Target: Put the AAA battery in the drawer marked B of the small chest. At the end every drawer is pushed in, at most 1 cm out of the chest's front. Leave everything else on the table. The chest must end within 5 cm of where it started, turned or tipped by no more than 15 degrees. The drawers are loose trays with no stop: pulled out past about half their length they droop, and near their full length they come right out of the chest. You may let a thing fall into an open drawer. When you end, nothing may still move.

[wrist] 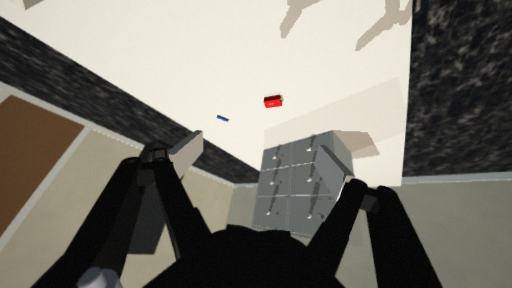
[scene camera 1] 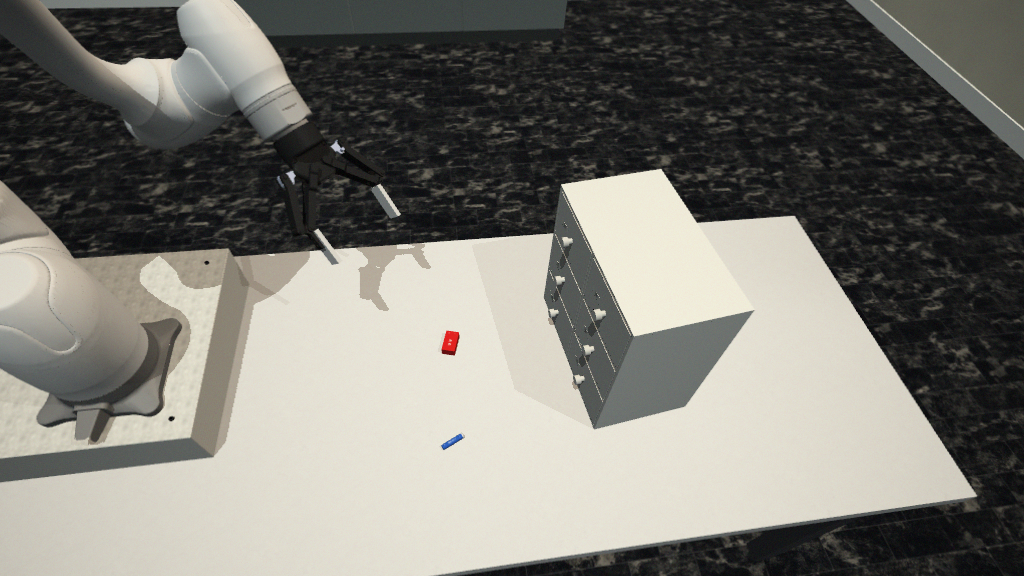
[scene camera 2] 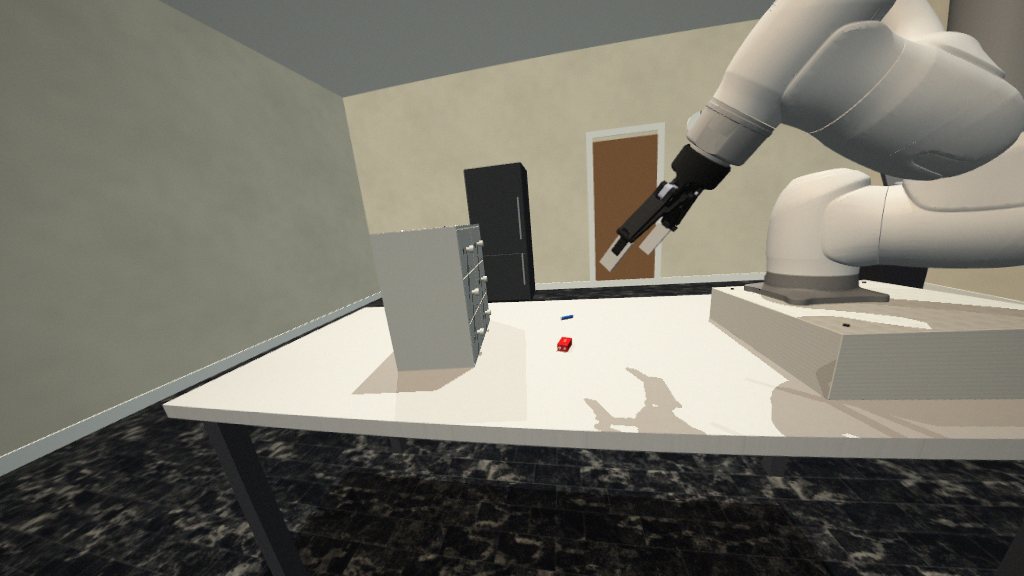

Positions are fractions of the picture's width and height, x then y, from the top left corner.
Labels:
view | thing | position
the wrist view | my gripper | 0.51,0.51
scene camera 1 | chest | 0.67,0.54
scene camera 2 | my gripper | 0.61,0.45

